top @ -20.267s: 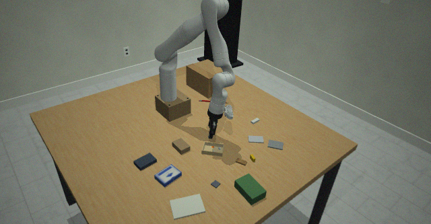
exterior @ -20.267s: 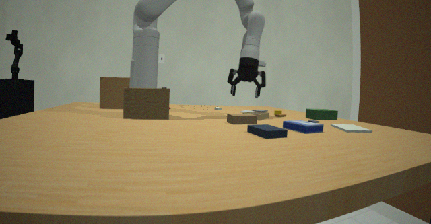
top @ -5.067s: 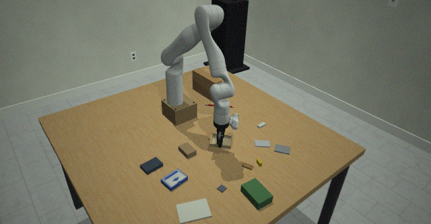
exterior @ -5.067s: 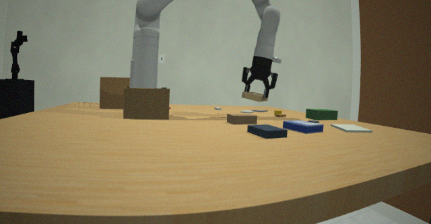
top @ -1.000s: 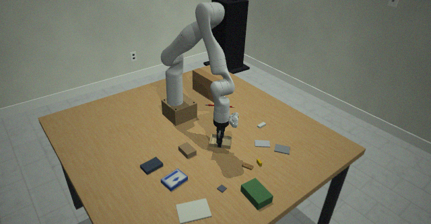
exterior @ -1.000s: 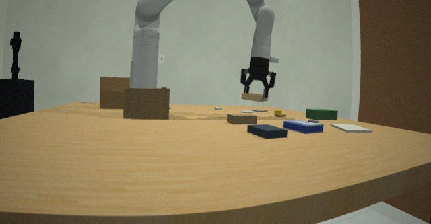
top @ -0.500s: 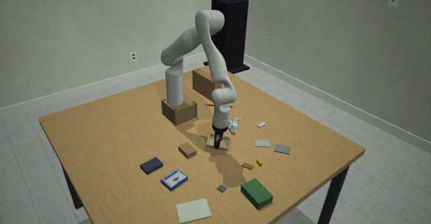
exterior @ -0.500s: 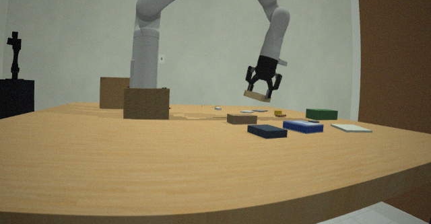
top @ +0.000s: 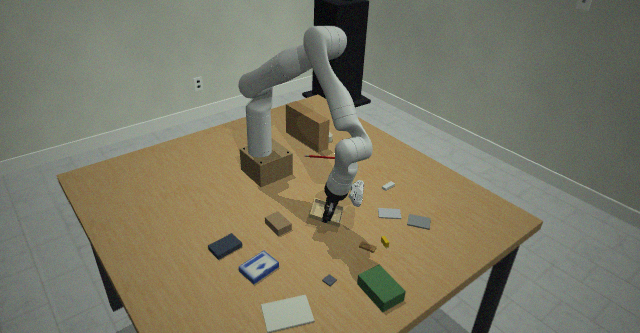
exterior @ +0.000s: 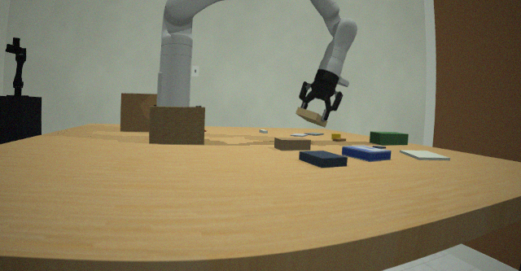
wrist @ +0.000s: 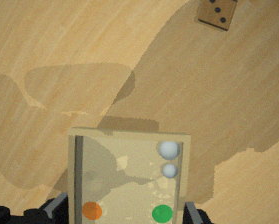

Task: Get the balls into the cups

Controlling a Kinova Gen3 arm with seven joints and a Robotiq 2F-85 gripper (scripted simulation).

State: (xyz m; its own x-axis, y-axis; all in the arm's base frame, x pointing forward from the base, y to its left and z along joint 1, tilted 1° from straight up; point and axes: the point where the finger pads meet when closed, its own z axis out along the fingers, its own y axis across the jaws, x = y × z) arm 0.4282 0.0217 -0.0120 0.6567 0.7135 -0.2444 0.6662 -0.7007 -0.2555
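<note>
The covered wooden puzzle is 10 mm behind my hand and 20 mm below it. From my hand the other things lie so: brown block: 110 mm behind, 130 mm to the right, 80 mm below; then pale grey tile: 50 mm ahead, 250 mm to the left, 90 mm below; then yellow block: 150 mm ahead, 130 mm to the left, 80 mm below.
</note>
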